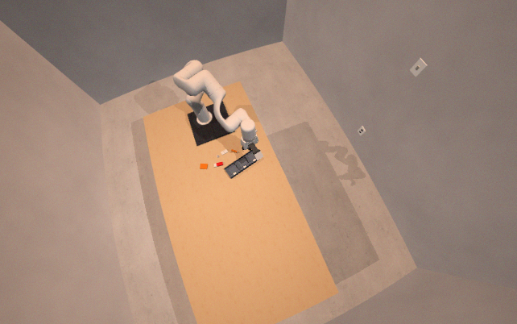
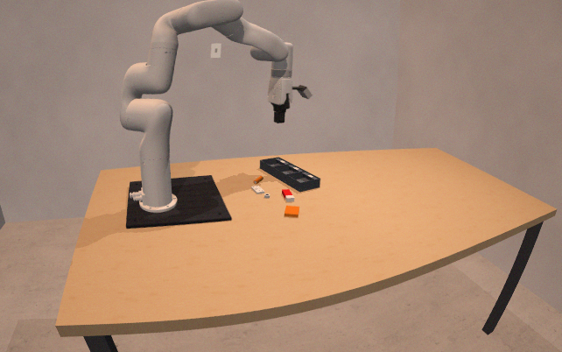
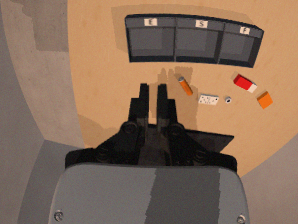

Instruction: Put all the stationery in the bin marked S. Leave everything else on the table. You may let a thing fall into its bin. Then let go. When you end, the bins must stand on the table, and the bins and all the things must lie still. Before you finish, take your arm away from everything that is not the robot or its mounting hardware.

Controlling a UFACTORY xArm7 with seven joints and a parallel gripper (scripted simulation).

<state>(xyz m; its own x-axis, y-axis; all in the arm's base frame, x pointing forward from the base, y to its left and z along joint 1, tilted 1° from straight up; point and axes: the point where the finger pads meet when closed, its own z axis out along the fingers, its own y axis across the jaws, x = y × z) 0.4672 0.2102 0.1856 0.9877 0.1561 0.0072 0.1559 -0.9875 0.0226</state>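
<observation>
My gripper is now 60 mm past the eraser, 240 mm to the left of it and 200 mm above it. The rest, counted from my hand: dark bin tray 10 mm ahead, 80 mm to the right, 190 mm below; then white flat piece 130 mm behind, 160 mm to the right, 200 mm below; then orange stick 100 mm behind, 90 mm to the right, 200 mm below.
</observation>
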